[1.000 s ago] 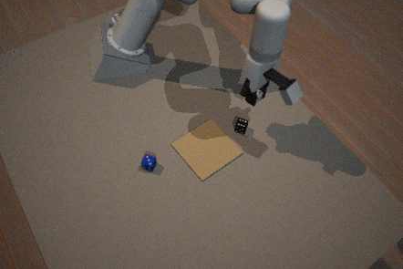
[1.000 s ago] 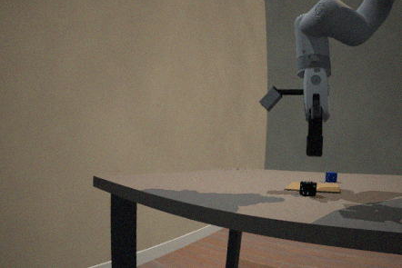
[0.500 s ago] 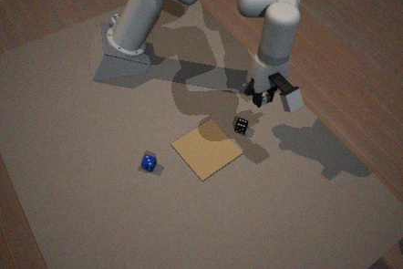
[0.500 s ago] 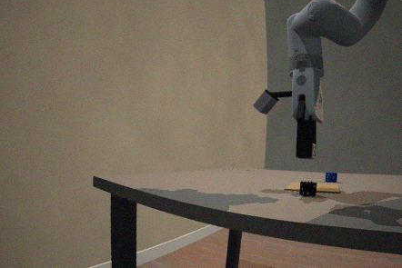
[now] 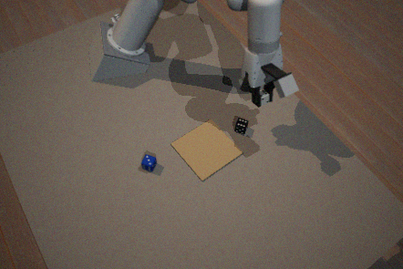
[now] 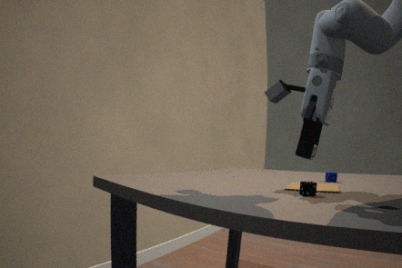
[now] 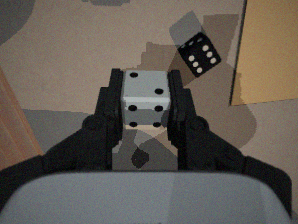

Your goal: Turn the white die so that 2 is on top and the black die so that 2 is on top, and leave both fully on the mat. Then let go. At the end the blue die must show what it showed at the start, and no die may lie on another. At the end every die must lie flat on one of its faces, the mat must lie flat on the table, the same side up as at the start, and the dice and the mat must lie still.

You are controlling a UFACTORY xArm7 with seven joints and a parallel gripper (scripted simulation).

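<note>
Right now my hand is 10 mm above the white die. Round my hand: blue die: 60 mm behind, 330 mm to the right, 90 mm below; black die: 60 mm to the right, 90 mm below; tan mat: 10 mm behind, 180 mm to the right, 110 mm below.
</note>
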